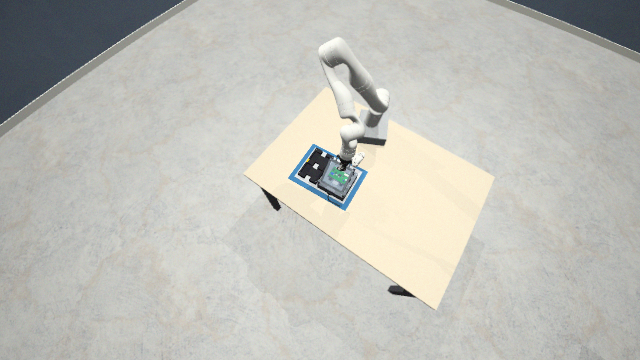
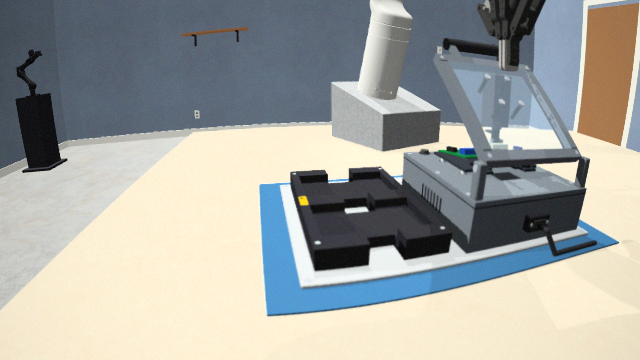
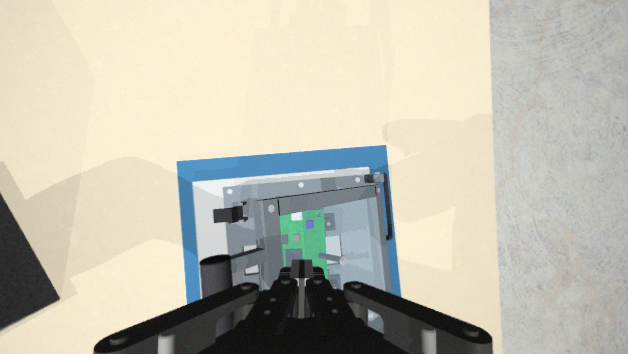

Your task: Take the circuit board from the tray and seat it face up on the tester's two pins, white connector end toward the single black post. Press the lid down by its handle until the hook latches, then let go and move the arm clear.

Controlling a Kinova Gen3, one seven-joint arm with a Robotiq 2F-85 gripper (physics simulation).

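Frame: origin at the arm's base, x down, y ahead, z right, level; metres.
Seen in the pictures: gripper, fingertip midpoint: (image 1: 343,169) (image 2: 508,70) (image 3: 301,274); arm's base at its link origin: (image 1: 371,121) (image 2: 377,92).
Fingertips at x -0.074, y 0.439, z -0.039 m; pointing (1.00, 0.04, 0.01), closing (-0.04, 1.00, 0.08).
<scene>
Offsets run from my fingertips to a thing's top centre. "pt": to the spot under its first point.
The circuit board (image 1: 339,175) (image 2: 469,151) (image 3: 315,240) lies green face up on top of the tester (image 2: 500,225) (image 3: 265,191), under the tilted lid. The pins under it are hidden, and I cannot tell how fully it is seated. The clear lid (image 2: 463,110) (image 3: 272,235) stands part-way open, sloping up from its hinges. Its black handle @(dz +0.023, dx -0.035, dy -0.047 m) (image 2: 470,46) (image 3: 216,277) is at the raised edge. My gripper (image 2: 509,62) (image 3: 301,274) is shut and empty, fingertips at the lid's upper edge beside the handle; contact is unclear. The black hook @(dz -0.035, dx +0.076, dy -0.073 m) (image 3: 227,215) is apart from the lid. The black tray @(pt dz +0.184, dx +0.166, dy +0.039 m) (image 1: 312,172) (image 2: 340,256) holds no board.
The tester and tray stand side by side on a white sheet with a blue mat (image 2: 280,280) (image 3: 280,160) beneath. A bent black rod @(pt dz -0.026, dx +0.177, dy +0.136 m) (image 2: 575,248) (image 3: 387,210) sticks out from the tester's hinge side. The arm's grey base block (image 1: 374,135) (image 2: 410,127) stands behind on the table.
</scene>
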